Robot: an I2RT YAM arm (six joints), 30 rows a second.
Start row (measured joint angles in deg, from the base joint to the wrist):
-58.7 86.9 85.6 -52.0 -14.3 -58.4
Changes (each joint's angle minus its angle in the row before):
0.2 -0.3 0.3 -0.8 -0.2 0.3
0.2 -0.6 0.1 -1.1 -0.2 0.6
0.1 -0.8 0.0 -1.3 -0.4 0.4
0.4 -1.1 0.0 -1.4 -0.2 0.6
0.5 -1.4 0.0 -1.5 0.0 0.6
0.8 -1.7 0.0 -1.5 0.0 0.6
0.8 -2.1 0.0 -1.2 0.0 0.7
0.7 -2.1 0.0 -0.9 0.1 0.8
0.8 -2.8 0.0 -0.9 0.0 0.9
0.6 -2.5 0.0 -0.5 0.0 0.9
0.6 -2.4 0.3 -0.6 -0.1 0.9
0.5 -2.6 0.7 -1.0 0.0 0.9
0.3 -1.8 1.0 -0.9 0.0 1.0
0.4 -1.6 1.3 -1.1 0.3 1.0
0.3 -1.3 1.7 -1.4 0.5 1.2
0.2 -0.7 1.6 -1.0 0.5 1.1
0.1 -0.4 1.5 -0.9 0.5 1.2
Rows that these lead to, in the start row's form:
-58.5 86.6 85.9 -52.8 -14.5 -58.1
-58.3 86.0 86.0 -53.9 -14.7 -57.5
-58.2 85.2 86.0 -55.2 -15.1 -57.1
-57.8 84.1 86.0 -56.6 -15.3 -56.5
-57.3 82.7 86.0 -58.1 -15.3 -55.9
-56.5 81.0 86.0 -59.6 -15.3 -55.3
-55.7 78.9 86.0 -60.8 -15.3 -54.6
-55.0 76.8 86.0 -61.7 -15.2 -53.8
-54.2 74.0 86.0 -62.6 -15.2 -52.9
-53.6 71.5 86.0 -63.1 -15.2 -52.0
-53.0 69.1 86.3 -63.7 -15.3 -51.1
-52.5 66.5 87.0 -64.7 -15.3 -50.2
-52.2 64.7 88.0 -65.6 -15.3 -49.2
-51.8 63.1 89.3 -66.7 -15.0 -48.2
-51.5 61.8 91.0 -68.1 -14.5 -47.0
-51.3 61.1 92.6 -69.1 -14.0 -45.9
-51.2 60.7 94.1 -70.0 -13.5 -44.7

